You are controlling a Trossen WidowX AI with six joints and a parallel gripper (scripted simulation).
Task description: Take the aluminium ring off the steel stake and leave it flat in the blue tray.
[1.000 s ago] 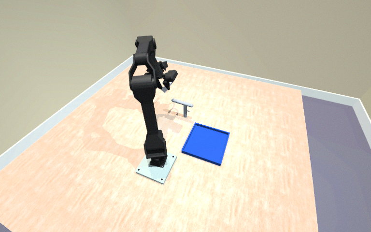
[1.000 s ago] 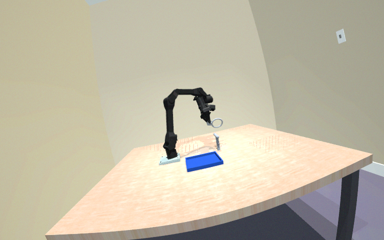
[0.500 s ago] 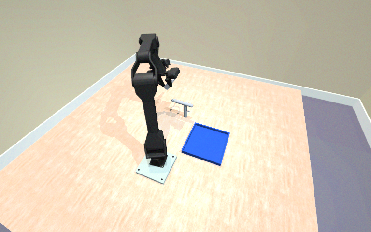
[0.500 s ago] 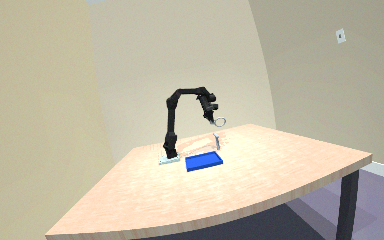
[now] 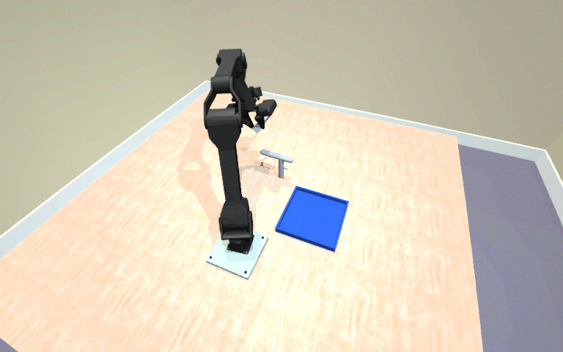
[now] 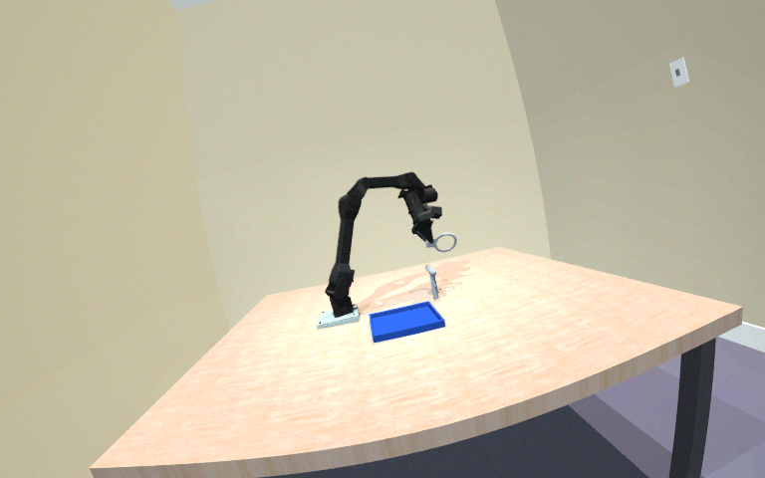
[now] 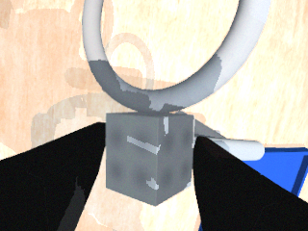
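The aluminium ring is 5 cm ahead of my gripper tip. From my gripper tip the other things lie so: blue tray 21 cm behind, 24 cm to the right, 16 cm below.
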